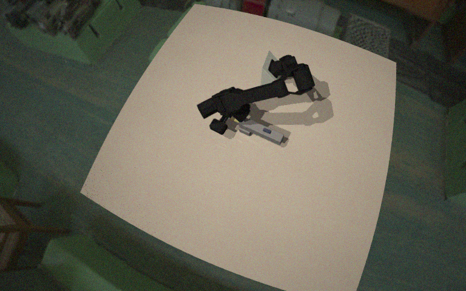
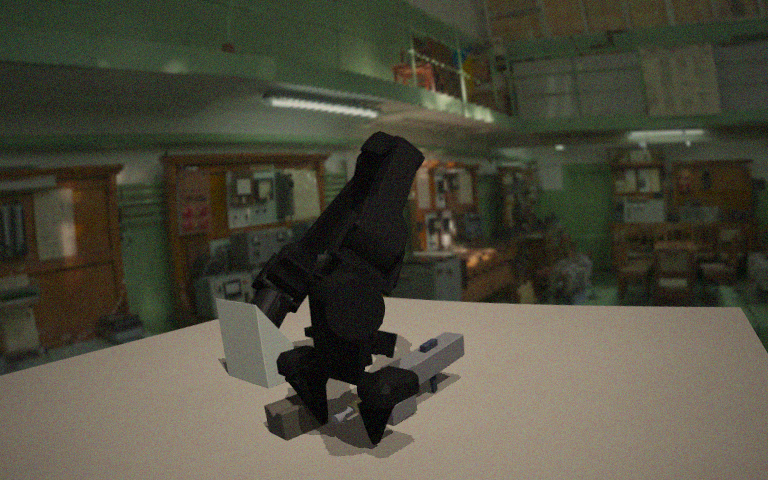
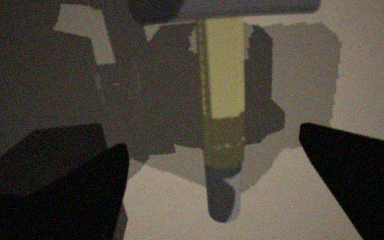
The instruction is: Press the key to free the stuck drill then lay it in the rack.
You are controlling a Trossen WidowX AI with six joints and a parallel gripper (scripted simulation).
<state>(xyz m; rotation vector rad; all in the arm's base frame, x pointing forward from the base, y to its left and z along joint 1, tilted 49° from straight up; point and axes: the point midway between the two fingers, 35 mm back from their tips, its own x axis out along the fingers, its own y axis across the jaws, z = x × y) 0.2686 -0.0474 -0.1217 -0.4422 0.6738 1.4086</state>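
Right now my gripper tip is 10 mm short of the drill, 40 mm to the right of it and 40 mm below it. Also, from my gripper tip: dark rack 80 mm behind, 10 mm to the right, 10 mm above; then blue key 30 mm ahead, 170 mm to the left, 50 mm above; then grey holder block 20 mm ahead, 140 mm to the left, 40 mm above.
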